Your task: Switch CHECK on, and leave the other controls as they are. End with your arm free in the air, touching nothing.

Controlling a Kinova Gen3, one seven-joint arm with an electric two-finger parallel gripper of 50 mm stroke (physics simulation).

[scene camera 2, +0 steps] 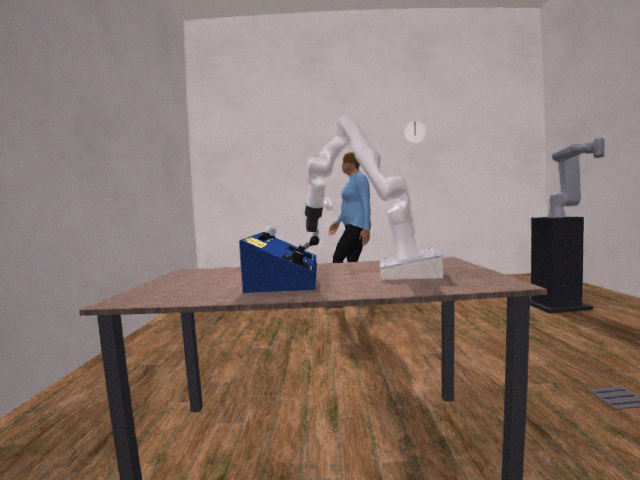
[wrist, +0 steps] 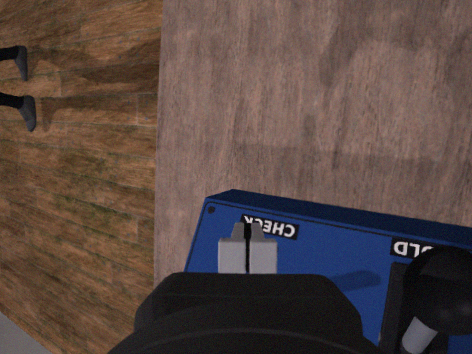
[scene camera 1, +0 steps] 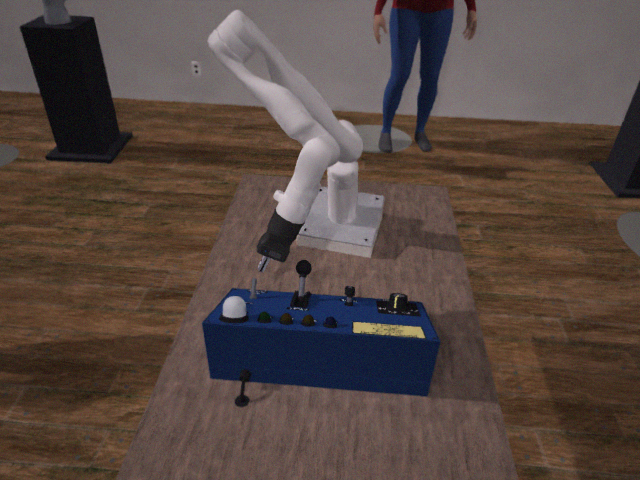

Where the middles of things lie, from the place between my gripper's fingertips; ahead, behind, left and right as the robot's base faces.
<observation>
Now: the blue control box (scene camera 1: 324, 341) 15 cm ahead of my hand, 16 cm to the left of it and 3 cm below it.
</observation>
